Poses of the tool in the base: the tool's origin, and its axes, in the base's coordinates. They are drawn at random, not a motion.
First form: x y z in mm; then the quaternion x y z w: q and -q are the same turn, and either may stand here.
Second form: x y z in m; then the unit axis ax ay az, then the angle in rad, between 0 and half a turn. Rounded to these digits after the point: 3 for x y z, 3 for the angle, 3 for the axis.
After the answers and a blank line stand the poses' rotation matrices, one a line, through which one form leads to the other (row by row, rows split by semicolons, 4 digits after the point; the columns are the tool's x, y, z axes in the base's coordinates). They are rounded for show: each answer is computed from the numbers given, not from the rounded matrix.
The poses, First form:
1, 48, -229, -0.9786, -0.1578, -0.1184, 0.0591
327, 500, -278, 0.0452, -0.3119, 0.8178, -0.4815
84, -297, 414, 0.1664, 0.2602, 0.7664, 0.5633
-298, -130, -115, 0.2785, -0.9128, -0.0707, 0.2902
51, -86, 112, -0.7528, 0.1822, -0.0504, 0.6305
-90, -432, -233, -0.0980, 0.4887, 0.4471, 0.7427
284, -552, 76, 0.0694, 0.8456, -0.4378, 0.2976
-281, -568, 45, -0.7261, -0.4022, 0.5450, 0.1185
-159, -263, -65, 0.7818, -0.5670, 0.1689, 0.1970
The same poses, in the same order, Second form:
0.001, 0.048, -0.229, -0.980, -0.158, -0.119, 3.023
0.327, 0.500, -0.278, -0.052, 0.356, -0.933, 2.137
0.084, -0.297, 0.414, 0.201, 0.315, 0.928, 1.945
-0.298, -0.130, -0.115, 0.291, -0.954, -0.074, 2.553
0.051, -0.086, 0.112, -0.970, 0.235, -0.065, 1.777
-0.090, -0.432, -0.233, -0.146, 0.730, 0.668, 1.467
0.284, -0.552, 0.076, 0.073, 0.886, -0.459, 2.537
-0.281, -0.568, 0.045, -0.731, -0.405, 0.549, 2.904
-0.159, -0.263, -0.065, 0.797, -0.578, 0.172, 2.745

0.9222 0.3228 0.2131; 0.2948 -0.9432 0.1530; 0.2504 -0.0783 -0.9650
-0.5322 0.7594 0.3743; -0.8158 -0.3417 -0.4666; -0.2264 -0.5537 0.8013
-0.3101 -0.7768 0.5482; 0.9500 -0.2300 0.2114; -0.0381 0.5863 0.8092
-0.6764 -0.4674 -0.5692; -0.5495 0.8349 -0.0326; 0.4904 0.2907 -0.8216
0.9285 -0.2108 0.3056; -0.3379 -0.1385 0.9309; -0.1539 -0.9677 -0.1998
0.1225 -0.7600 0.6383; 0.5684 0.5810 0.5826; -0.8136 0.2914 0.5031
-0.8133 0.3779 0.4425; -0.1432 0.6071 -0.7816; -0.5640 -0.6990 -0.4396
0.0825 0.4549 -0.8867; 0.7132 -0.6484 -0.2663; -0.6961 -0.6105 -0.3779
0.3000 -0.9531 0.0407; -0.8200 -0.2794 -0.4995; 0.4875 0.1165 -0.8653

